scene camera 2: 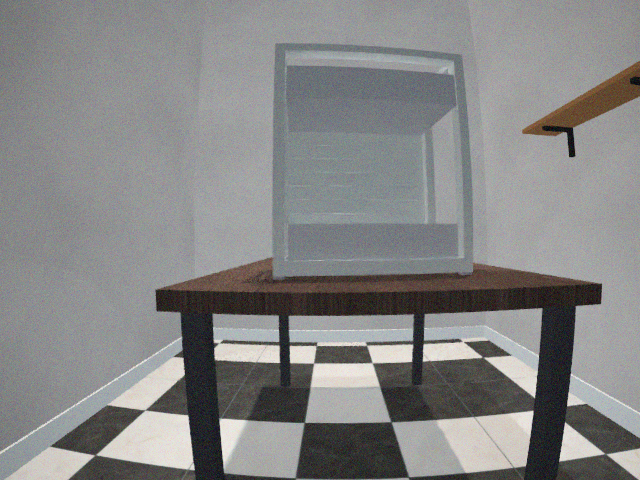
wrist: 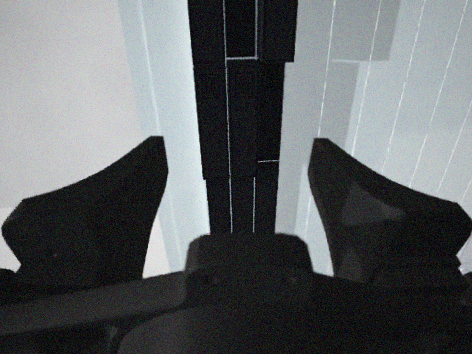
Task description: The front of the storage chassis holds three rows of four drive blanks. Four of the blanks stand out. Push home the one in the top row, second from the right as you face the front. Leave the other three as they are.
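Observation:
The dark front of the storage chassis (wrist: 214, 120) runs top to bottom through the middle of the wrist view, turned sideways, with thin pale lines between its drive blanks. A dark blank (wrist: 278, 30) at the upper right of this strip appears to stand out, with a stepped edge and a shadow beside it. Which blank is the top row's second from the right cannot be told. My gripper (wrist: 238, 154) is open, its two black fingers on either side of the strip with nothing held. Scene camera 2 shows neither the gripper nor the blank faces.
A grey open-framed rack (scene camera 2: 279, 165) with grey box-shaped units inside stands on a brown wooden table (scene camera 2: 377, 302) with dark legs. A wooden shelf (scene camera 2: 594, 105) is on the right wall. Pale panels (wrist: 430, 100) with thin lines lie right of the dark strip.

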